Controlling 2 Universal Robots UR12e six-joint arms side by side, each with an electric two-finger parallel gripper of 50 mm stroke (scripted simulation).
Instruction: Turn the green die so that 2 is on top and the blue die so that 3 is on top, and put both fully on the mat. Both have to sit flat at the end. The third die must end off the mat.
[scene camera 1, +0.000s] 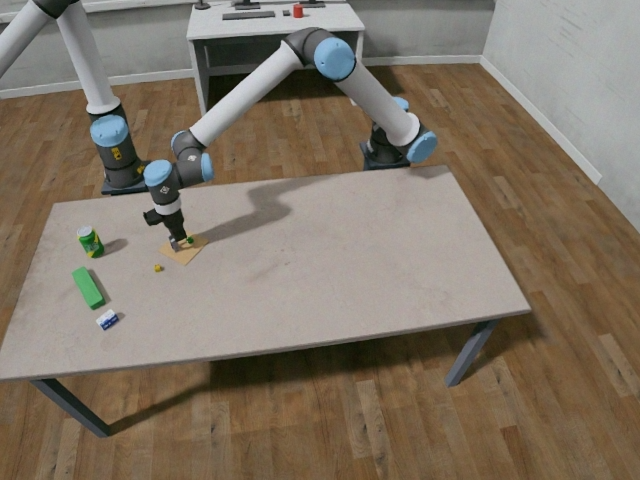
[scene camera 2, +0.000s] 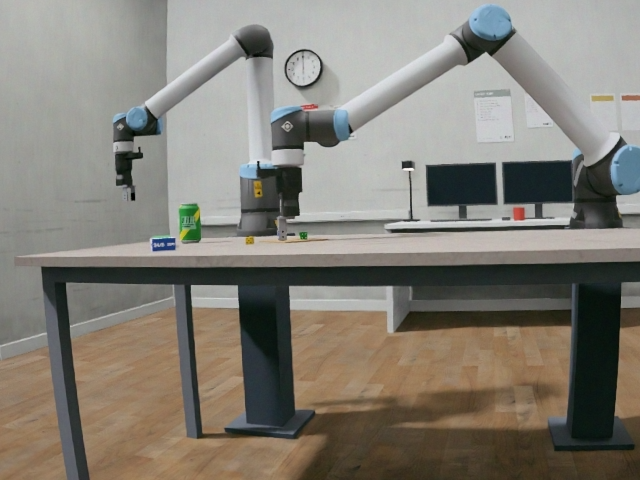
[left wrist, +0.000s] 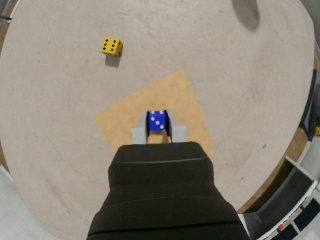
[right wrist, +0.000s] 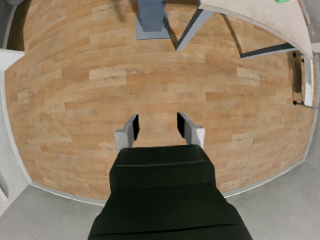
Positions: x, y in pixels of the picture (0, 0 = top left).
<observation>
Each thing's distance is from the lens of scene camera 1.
tan mat (scene camera 1: 188, 251): 1.60 m
long green block (scene camera 1: 94, 299): 1.56 m
</observation>
